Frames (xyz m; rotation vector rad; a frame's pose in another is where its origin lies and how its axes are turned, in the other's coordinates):
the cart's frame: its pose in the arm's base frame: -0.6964 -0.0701 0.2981 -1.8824 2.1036 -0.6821
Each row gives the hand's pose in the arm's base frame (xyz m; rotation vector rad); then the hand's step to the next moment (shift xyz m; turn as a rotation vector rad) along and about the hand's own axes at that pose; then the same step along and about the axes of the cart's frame.
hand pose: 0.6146 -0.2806 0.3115 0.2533 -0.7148 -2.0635
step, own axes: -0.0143 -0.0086 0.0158 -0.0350 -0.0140 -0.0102
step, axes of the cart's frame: -0.0196 0.0023 -0.0118 -0.0346 -0.0011 0.0181
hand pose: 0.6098 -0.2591 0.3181 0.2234 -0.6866 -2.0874
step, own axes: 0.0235 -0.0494 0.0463 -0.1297 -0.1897 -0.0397
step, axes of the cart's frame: -0.0089 0.0533 -0.0471 -0.1833 0.1218 0.0772
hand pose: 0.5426 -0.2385 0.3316 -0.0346 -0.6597 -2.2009
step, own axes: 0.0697 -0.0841 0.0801 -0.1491 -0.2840 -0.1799
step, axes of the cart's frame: -0.0081 0.0851 -0.1051 -0.1987 0.2283 0.2089
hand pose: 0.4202 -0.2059 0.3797 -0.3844 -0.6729 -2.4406
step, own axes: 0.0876 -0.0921 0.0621 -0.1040 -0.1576 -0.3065
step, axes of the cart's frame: -0.0348 0.0800 -0.1113 -0.0321 0.2150 0.2870
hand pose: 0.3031 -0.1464 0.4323 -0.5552 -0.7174 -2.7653
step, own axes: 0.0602 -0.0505 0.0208 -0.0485 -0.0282 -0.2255
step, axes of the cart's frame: -0.0334 0.0483 -0.0562 0.0593 0.1279 0.1847
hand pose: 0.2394 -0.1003 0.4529 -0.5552 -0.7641 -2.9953
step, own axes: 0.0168 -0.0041 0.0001 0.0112 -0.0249 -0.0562
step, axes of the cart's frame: -0.0022 0.0124 -0.0118 0.0007 0.0536 0.0322
